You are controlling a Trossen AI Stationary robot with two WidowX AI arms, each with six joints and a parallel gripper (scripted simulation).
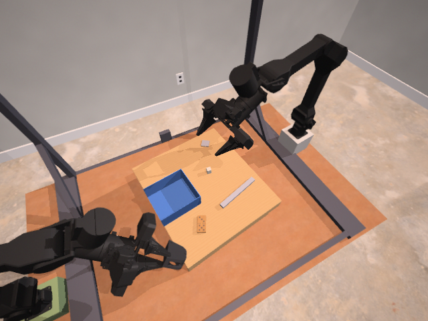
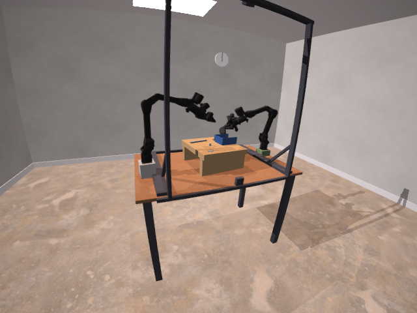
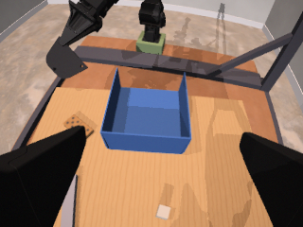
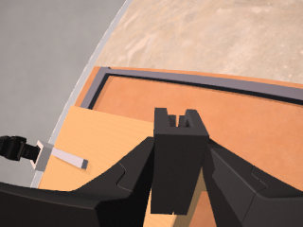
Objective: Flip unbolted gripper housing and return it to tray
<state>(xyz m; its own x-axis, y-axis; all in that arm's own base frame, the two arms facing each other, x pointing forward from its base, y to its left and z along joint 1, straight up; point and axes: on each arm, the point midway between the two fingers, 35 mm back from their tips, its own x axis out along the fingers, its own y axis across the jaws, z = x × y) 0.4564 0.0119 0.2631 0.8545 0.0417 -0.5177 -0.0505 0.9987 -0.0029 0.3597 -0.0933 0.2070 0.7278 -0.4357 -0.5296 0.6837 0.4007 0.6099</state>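
Right now the gripper housing is 10 mm ahead of my right hand, 40 mm to the left of it and 40 mm below it. Also, from my right hand: wooden platform 150 mm behind, 240 mm to the left, 160 mm below; then blue tray 150 mm behind, 150 mm to the left, 80 mm below; then grey bar 50 mm behind, 310 mm to the left, 100 mm below.
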